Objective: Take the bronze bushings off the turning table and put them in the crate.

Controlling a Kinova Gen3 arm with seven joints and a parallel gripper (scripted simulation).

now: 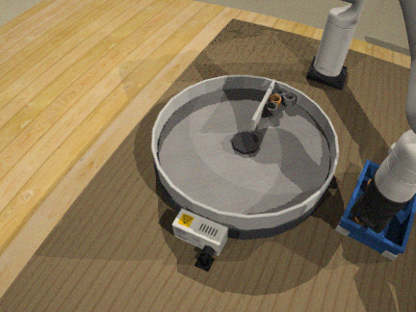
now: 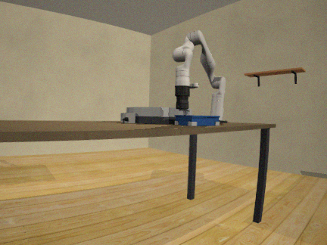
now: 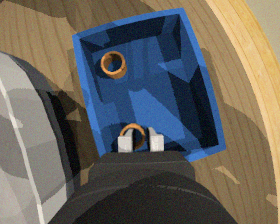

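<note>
The blue crate lies 5 cm behind my hand, 3 cm to the left of it and 1 cm below it. From my hand the other things lie so: turning table: 31 cm to the right, 6 cm behind, 2 cm above.
</note>
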